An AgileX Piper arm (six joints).
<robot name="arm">
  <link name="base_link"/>
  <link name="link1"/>
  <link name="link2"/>
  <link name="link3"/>
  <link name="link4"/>
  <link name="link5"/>
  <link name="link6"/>
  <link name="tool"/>
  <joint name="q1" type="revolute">
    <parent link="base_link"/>
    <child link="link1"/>
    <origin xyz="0 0 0.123" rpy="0 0 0"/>
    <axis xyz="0 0 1"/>
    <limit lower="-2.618" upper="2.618"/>
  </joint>
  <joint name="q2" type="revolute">
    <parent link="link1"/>
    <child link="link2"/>
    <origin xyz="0 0 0" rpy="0 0 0"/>
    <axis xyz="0 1 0"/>
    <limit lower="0" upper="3.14"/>
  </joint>
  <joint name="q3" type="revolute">
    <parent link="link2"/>
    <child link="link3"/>
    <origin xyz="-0.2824 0 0.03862" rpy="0 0 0"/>
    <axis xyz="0 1 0"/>
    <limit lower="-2.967" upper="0"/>
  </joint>
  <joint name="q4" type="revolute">
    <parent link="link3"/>
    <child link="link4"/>
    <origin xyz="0.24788 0 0.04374" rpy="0 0 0"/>
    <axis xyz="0.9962 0 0.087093"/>
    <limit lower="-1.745" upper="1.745"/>
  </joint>
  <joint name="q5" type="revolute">
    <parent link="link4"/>
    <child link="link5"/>
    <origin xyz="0 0 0" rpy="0 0 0"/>
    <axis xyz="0 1 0"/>
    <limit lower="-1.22" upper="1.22"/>
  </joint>
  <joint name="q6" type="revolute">
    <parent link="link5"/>
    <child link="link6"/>
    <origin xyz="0.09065 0 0.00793" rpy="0 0 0"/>
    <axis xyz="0.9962 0 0.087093"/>
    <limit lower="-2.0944" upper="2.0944"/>
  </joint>
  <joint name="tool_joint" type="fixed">
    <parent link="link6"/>
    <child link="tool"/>
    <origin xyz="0 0 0" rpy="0 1.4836 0"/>
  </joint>
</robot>
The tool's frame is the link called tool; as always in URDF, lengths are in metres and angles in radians.
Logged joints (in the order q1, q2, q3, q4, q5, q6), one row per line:
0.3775, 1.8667, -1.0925, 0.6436, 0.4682, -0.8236
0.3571, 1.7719, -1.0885, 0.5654, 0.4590, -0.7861
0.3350, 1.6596, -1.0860, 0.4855, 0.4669, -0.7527
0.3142, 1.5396, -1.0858, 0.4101, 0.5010, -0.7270
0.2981, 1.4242, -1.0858, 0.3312, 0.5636, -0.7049
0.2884, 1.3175, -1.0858, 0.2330, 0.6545, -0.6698
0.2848, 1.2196, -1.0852, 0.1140, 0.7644, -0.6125
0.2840, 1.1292, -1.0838, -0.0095, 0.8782, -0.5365
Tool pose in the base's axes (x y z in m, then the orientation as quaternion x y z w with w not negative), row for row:
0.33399, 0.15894, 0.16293, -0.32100, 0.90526, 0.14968, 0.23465
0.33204, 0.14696, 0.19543, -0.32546, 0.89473, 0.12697, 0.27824
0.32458, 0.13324, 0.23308, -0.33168, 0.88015, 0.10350, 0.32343
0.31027, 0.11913, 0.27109, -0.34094, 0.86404, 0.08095, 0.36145
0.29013, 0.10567, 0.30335, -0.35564, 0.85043, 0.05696, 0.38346
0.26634, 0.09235, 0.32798, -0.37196, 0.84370, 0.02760, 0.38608
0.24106, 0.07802, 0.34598, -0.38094, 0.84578, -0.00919, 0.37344
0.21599, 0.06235, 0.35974, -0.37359, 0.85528, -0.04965, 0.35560
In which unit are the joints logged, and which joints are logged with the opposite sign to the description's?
The joints are logged in radians. Opposite sign: none.
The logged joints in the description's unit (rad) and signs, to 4 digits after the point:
0.3775, 1.8667, -1.0925, 0.6436, 0.4682, -0.8236
0.3571, 1.7719, -1.0885, 0.5654, 0.4590, -0.7861
0.3350, 1.6596, -1.0860, 0.4855, 0.4669, -0.7527
0.3142, 1.5396, -1.0858, 0.4101, 0.5010, -0.7270
0.2981, 1.4242, -1.0858, 0.3312, 0.5636, -0.7049
0.2884, 1.3175, -1.0858, 0.2330, 0.6545, -0.6698
0.2848, 1.2196, -1.0852, 0.1140, 0.7644, -0.6125
0.2840, 1.1292, -1.0838, -0.0095, 0.8782, -0.5365

